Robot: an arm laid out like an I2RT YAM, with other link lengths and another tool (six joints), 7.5 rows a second.
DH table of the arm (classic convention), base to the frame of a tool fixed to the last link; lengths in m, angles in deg. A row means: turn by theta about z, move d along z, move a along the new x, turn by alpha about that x. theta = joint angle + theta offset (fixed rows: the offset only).
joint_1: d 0.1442, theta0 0, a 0.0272, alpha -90
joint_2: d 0, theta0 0, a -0.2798, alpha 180
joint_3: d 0, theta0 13.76, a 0.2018, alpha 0
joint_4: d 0.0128, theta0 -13.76, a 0.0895, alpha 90
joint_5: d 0.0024, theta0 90, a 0, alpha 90
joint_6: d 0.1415, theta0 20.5, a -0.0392, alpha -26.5
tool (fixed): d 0.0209, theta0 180, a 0, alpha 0
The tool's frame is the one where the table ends.
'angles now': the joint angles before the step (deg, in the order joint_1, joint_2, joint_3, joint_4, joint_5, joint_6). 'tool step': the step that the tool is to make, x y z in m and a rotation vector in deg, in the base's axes. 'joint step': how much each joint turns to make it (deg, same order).
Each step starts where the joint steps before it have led.
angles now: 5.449, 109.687, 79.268, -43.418, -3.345, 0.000
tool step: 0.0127, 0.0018, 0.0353, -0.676, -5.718, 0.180
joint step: 0.605, -3.342, 3.414, -1.135, 1.316, -0.003
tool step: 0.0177, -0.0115, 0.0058, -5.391, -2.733, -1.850
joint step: 0.544, 1.145, 3.269, -0.001, 6.144, 0.008
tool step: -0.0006, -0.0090, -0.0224, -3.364, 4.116, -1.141
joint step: -0.012, 3.769, 1.580, -2.286, 3.083, -0.010
